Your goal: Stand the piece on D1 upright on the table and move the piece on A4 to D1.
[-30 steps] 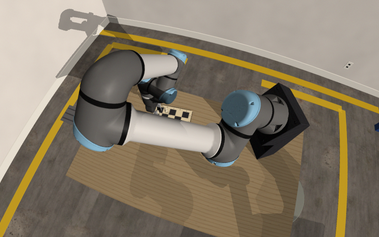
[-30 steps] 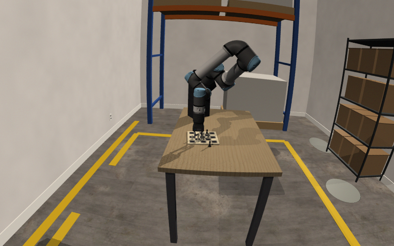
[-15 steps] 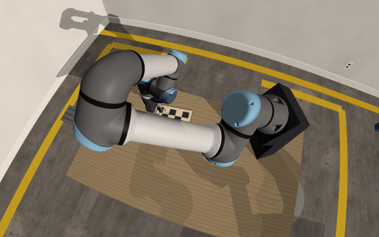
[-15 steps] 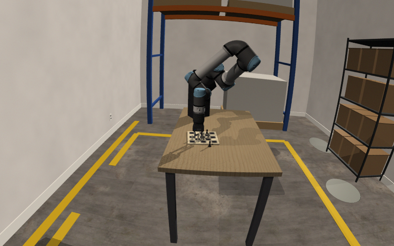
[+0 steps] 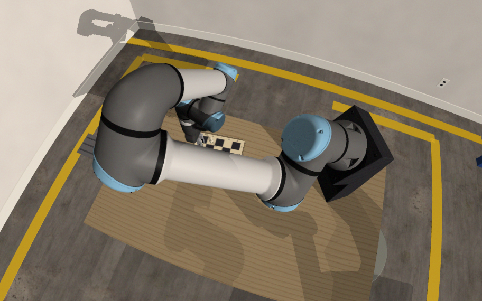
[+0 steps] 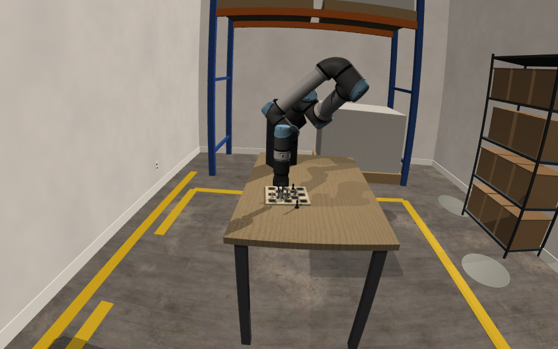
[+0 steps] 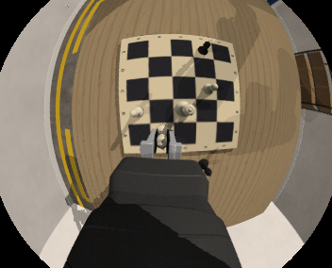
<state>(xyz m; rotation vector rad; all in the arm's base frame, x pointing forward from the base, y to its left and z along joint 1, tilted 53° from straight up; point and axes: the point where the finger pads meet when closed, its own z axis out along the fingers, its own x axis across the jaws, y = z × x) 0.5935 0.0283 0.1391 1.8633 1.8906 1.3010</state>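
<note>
My gripper is now 80 mm past the chessboard, 50 mm above it and 10 mm to the right of it.
</note>
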